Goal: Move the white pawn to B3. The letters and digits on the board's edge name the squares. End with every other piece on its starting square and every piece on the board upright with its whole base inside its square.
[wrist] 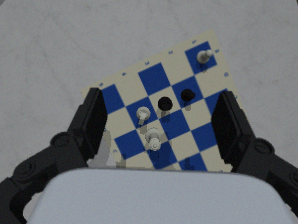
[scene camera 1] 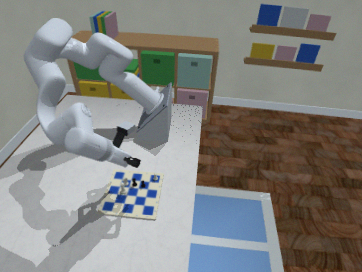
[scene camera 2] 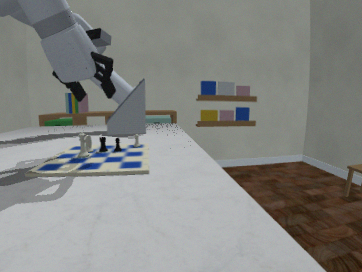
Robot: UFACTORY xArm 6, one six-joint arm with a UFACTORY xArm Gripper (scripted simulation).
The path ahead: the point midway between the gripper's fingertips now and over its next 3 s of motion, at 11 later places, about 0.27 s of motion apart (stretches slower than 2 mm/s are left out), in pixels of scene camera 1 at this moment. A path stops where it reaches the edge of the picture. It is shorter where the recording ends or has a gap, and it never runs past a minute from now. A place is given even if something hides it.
The gripper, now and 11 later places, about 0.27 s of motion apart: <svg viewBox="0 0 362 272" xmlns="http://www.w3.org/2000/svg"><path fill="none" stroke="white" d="M129 159L141 157L152 153L153 153L153 155L154 161L154 163L154 164L154 165L154 167L154 169L155 171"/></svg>
